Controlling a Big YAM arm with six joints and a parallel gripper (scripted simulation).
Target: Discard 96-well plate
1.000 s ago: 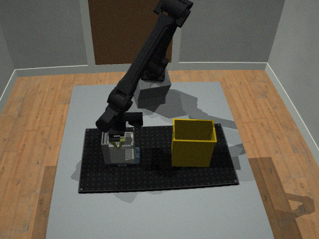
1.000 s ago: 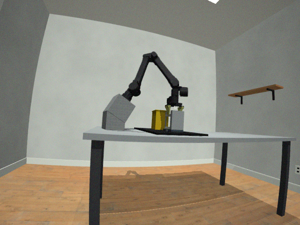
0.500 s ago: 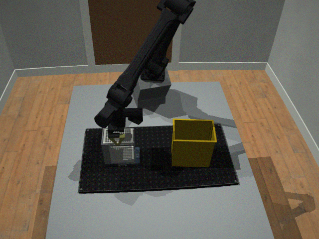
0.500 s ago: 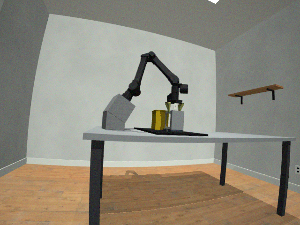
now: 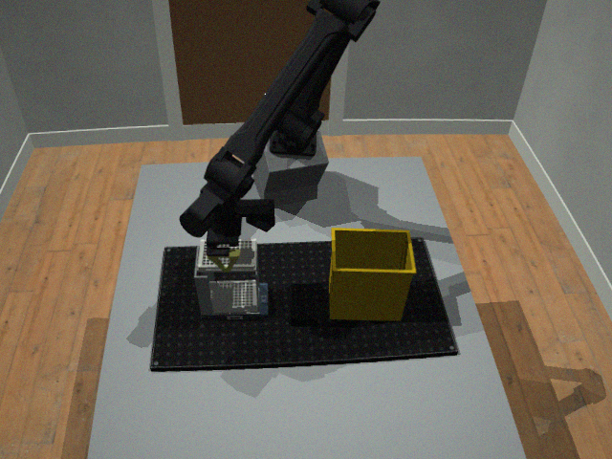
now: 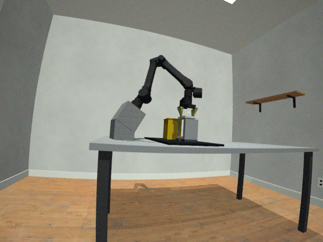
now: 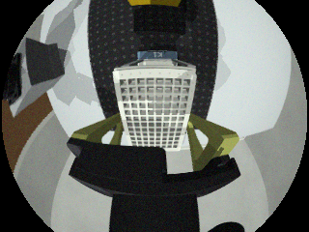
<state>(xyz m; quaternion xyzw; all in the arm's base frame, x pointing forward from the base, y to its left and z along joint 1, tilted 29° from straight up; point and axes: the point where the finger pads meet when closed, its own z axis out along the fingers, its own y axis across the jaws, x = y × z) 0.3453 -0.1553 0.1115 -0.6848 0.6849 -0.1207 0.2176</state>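
The yellow plastics bin W1 lies 1 cm behind my hand, 32 cm to the left of it and 8 cm below it.
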